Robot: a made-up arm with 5 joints.
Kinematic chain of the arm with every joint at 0, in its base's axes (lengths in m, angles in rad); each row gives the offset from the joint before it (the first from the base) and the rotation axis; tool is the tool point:
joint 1: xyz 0 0 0.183 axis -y
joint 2: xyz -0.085 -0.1 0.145 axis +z
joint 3: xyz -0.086 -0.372 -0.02 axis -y
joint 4: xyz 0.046 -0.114 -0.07 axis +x
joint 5: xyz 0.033 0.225 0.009 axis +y
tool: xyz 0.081 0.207 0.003
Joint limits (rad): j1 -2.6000..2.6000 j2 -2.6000..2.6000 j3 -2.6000..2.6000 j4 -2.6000..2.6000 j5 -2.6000..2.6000
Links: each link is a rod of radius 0.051 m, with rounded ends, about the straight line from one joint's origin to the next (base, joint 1, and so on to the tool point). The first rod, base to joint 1, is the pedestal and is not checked.
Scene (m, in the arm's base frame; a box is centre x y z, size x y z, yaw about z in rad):
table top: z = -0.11
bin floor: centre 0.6 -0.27 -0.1 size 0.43 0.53 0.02 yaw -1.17
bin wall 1: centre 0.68 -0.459 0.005 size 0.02 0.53 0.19 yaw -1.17
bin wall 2: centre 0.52 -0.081 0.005 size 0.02 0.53 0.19 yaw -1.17
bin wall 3: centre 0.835 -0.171 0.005 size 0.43 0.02 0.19 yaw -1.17
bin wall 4: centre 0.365 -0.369 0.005 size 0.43 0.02 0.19 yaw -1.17
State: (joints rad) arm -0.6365 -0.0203 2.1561 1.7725 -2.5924
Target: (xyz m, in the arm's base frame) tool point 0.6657 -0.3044 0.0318
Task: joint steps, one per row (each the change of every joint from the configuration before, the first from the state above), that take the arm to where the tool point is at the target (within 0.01 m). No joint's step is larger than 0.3 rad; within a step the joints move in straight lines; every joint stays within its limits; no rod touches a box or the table.
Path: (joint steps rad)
1: 0.1051 0.2504 0.0888 0.1655 0.0937
2: 0.1051 0.2503 0.0888 0.1655 0.0936
3: 0.1051 0.2504 0.0887 0.1655 0.0937
4: 0.1051 0.2503 0.0888 0.1655 0.0936
5: 0.1051 0.2504 0.0888 0.1655 0.0937
6: 0.1942 0.2128 -0.0530 -0.2756 -0.2380
7: 0.1942 0.2129 -0.0529 -0.2756 -0.2379
8: -0.1764 -0.0146 0.0277 0.0279 0.0000
9: -0.1763 -0.0146 0.0276 0.0278 0.0000

